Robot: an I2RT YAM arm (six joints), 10 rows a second.
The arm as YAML. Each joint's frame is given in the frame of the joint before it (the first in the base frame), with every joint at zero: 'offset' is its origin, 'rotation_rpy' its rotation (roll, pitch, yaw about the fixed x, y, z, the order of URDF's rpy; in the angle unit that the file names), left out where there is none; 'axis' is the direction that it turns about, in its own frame. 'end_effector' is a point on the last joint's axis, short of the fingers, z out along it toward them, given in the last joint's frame.
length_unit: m
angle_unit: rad
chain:
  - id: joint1
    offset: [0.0, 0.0, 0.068]
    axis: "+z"
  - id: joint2
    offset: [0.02, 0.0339, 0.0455]
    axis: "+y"
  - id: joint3
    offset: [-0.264, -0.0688, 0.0]
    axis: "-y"
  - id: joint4
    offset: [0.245, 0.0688, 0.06]
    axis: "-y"
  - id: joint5
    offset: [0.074, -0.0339, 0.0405]
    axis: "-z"
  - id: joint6
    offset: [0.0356, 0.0, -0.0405]
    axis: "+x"
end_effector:
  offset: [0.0, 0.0, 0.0]
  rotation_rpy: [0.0, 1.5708, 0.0]
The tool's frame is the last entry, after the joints.
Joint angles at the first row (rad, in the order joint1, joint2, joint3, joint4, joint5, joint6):
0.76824 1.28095 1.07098 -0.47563 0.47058 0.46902
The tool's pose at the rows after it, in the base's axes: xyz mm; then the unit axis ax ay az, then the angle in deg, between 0 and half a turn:
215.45 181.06 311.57 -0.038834 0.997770 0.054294 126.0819
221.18 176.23 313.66 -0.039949 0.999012 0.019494 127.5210
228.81 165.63 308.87 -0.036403 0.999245 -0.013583 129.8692
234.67 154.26 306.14 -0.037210 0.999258 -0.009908 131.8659
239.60 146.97 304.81 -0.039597 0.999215 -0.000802 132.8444
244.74 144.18 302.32 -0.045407 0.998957 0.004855 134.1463
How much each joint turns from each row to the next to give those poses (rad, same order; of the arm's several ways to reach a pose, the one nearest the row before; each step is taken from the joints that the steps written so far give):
-0.01028 0.02092 0.04325 -0.05838 0.01500 -0.01187
-0.02437 0.02014 0.03651 -0.06286 0.01834 -0.02111
-0.04613 0.01363 0.00657 -0.04555 -0.00006 -0.02337
-0.05093 -0.00461 -0.00798 -0.00968 -0.05528 -0.02631
-0.03682 -0.00153 -0.00514 0.00625 -0.04722 -0.02325
-0.02261 0.01321 0.00442 -0.00131 -0.03664 -0.01746

